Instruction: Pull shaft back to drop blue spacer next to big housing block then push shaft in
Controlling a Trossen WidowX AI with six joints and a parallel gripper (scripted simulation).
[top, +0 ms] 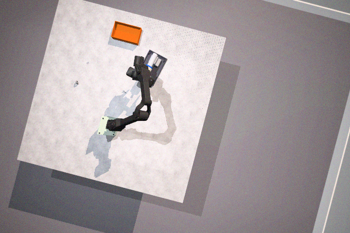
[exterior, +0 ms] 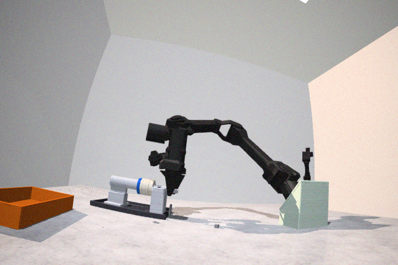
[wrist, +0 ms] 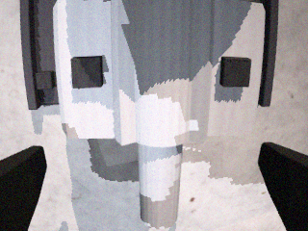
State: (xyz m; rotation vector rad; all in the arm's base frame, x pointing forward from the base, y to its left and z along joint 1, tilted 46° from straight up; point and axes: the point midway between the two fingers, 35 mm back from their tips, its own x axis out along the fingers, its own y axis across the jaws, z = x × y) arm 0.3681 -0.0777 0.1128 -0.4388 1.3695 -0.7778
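My gripper tip is 80 mm short of the shaft, 20 mm to the left of it and 10 mm below it. Round my gripper tip: blue spacer: 100 mm ahead, 20 mm to the right, 10 mm above; orange bin: 320 mm ahead, 210 mm to the left, 60 mm below; dark bit: 110 mm behind, 130 mm to the left, 60 mm below.
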